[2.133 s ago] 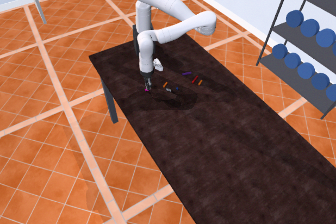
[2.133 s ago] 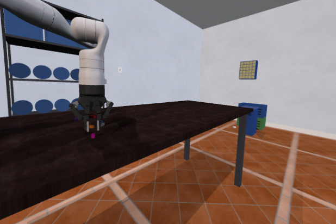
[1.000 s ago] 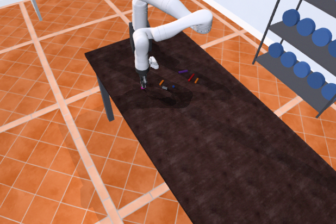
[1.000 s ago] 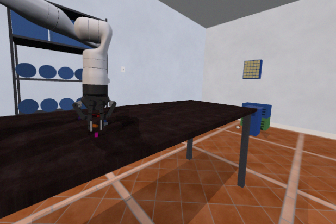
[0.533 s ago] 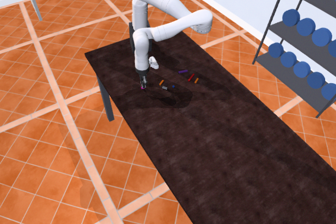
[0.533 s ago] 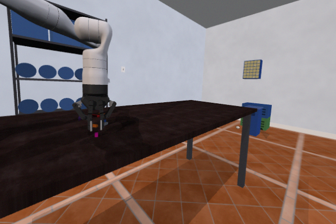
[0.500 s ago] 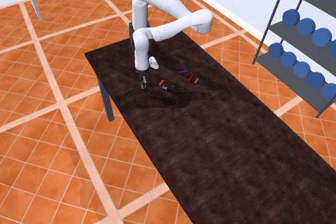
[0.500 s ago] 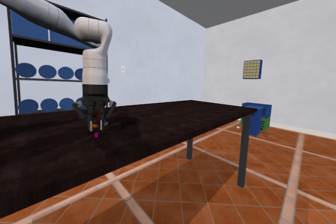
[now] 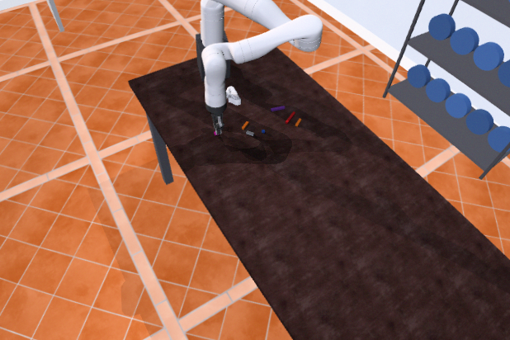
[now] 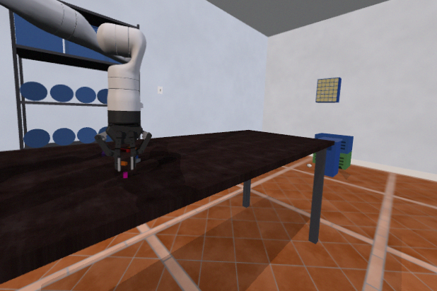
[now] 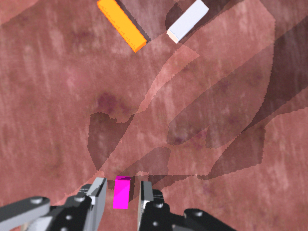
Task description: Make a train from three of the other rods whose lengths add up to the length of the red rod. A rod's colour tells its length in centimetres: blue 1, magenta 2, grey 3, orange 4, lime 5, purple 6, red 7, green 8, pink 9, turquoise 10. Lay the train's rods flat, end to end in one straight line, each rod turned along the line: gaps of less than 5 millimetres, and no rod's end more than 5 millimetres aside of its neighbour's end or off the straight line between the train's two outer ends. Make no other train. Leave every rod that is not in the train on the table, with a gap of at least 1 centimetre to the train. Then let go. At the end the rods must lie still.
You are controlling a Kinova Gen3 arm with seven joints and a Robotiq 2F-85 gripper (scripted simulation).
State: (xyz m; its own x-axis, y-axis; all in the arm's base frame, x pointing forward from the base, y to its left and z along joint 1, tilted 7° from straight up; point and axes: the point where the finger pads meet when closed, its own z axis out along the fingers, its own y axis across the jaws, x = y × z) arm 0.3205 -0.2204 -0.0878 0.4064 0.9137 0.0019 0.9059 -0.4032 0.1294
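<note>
My gripper is now 30 mm above the magenta rod. Also, from my hand: purple rod (280 mm to the left, 50 mm ahead, 30 mm below); grey rod (100 mm to the left, 80 mm ahead, 30 mm below); blue rod (140 mm to the left, 100 mm ahead, 30 mm below).
</note>
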